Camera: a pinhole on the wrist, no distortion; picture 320 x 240 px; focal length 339.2 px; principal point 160.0 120.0 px. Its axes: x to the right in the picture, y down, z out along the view. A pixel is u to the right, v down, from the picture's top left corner.
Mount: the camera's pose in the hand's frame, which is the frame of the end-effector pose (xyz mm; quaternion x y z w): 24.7 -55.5 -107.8 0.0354 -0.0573 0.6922 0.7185
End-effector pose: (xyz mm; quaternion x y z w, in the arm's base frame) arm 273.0 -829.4 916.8 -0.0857 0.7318 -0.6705 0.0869
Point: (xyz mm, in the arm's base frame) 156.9 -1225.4 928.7
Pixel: outside the picture
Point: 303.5 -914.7 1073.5
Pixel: 15 165
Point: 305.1 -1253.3 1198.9
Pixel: 37 77
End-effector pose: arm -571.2 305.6 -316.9 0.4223 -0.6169 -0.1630 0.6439
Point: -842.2 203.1 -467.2
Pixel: 175 190
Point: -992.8 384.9 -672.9
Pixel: outside the picture
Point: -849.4 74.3 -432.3
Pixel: 146 96
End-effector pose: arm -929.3 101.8 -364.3 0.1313 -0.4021 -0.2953 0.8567
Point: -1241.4 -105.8 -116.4
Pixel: 128 43
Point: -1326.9 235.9 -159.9
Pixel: 262 228
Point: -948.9 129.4 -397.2
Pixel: outside the picture
